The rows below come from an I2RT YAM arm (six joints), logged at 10 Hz.
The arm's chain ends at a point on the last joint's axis. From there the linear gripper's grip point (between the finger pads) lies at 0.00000 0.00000 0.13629 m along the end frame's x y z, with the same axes.
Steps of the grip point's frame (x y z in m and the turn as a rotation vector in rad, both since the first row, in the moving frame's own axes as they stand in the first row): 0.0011 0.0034 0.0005 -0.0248 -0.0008 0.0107; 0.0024 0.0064 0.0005 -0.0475 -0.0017 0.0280; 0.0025 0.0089 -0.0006 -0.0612 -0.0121 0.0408; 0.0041 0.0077 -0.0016 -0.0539 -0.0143 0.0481; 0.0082 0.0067 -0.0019 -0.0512 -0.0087 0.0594; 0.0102 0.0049 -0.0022 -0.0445 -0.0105 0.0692; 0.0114 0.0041 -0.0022 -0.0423 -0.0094 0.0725; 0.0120 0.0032 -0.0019 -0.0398 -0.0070 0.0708; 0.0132 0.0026 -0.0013 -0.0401 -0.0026 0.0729
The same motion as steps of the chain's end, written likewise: 0.0012 0.0000 0.0005 -0.0248 -0.0008 0.0107; 0.0027 -0.0001 0.0007 -0.0475 -0.0017 0.0280; 0.0043 0.0006 -0.0003 -0.0612 -0.0121 0.0408; 0.0062 0.0004 -0.0014 -0.0539 -0.0143 0.0481; 0.0096 -0.0002 -0.0017 -0.0512 -0.0087 0.0594; 0.0118 -0.0011 -0.0021 -0.0445 -0.0105 0.0692; 0.0129 -0.0016 -0.0021 -0.0423 -0.0094 0.0725; 0.0131 -0.0022 -0.0018 -0.0398 -0.0070 0.0708; 0.0138 -0.0028 -0.0012 -0.0401 -0.0026 0.0729
